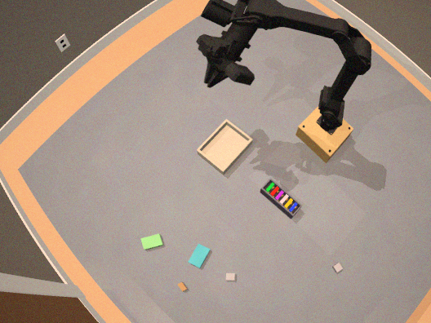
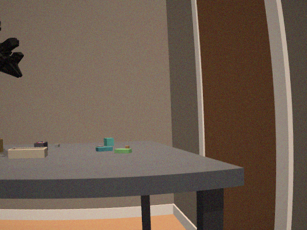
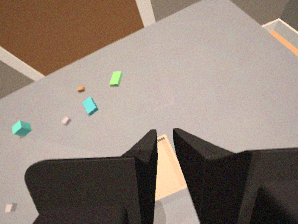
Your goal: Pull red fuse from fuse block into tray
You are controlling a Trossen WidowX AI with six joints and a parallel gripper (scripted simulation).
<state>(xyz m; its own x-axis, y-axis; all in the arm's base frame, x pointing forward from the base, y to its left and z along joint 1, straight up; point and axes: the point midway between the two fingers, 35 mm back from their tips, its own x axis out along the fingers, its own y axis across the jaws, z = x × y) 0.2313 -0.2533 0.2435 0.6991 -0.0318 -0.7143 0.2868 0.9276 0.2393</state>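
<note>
The red fuse lies 2 cm ahead of my gripper tip, 26 cm to the left of it and 25 cm below it. From my gripper tip the other things lie so: small orange cube 40 cm ahead, 26 cm to the left, 27 cm below; cream tray 1 cm ahead, 6 cm to the left, 28 cm below; green block 36 cm ahead, 11 cm to the left, 27 cm below.
</note>
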